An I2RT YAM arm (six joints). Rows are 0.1 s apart.
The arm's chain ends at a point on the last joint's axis. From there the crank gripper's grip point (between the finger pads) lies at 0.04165 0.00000 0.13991 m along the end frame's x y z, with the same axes.
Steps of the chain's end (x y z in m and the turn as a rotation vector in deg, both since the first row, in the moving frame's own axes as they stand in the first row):
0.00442, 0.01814, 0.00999, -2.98, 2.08, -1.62
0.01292, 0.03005, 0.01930, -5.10, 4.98, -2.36
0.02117, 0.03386, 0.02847, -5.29, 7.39, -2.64
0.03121, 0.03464, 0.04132, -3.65, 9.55, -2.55
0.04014, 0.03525, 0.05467, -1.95, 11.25, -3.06
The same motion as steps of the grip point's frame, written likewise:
0.00955, 0.02412, 0.00823, -2.98, 2.08, -1.62
0.02511, 0.04035, 0.01469, -5.10, 4.98, -2.36
0.03904, 0.04415, 0.02145, -5.29, 7.39, -2.64
0.05398, 0.04092, 0.03225, -3.65, 9.55, -2.55
0.06668, 0.03690, 0.04382, -1.95, 11.25, -3.06

